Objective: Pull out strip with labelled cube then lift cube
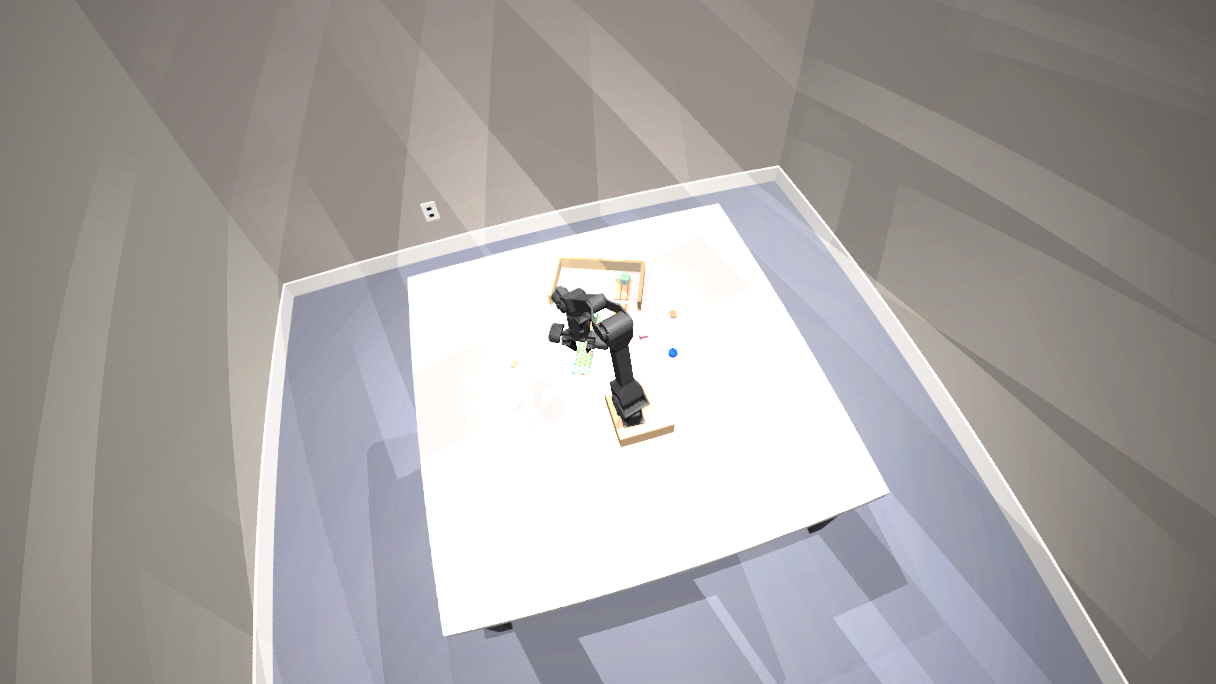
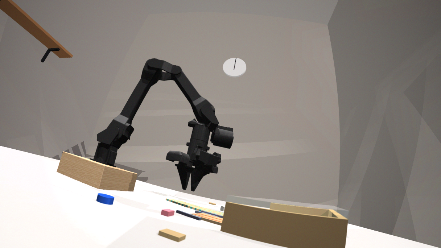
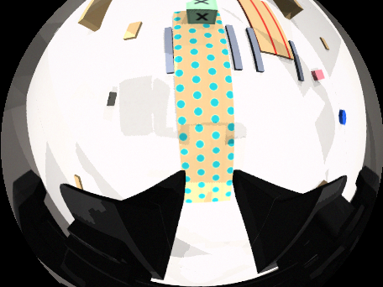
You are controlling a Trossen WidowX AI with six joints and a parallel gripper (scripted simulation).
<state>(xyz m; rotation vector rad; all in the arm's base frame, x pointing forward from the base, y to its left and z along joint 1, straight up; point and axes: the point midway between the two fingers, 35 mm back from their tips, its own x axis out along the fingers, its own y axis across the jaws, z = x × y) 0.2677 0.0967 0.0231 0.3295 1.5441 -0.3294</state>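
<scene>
My gripper tip is now 6 cm short of the green patterned strip, 4 cm above it and 2 cm to the left of it. Round my gripper tip: blue disc 29 cm to the right, 5 cm behind, 4 cm below; then pink block 21 cm to the right, 4 cm below, 4 cm ahead.
</scene>
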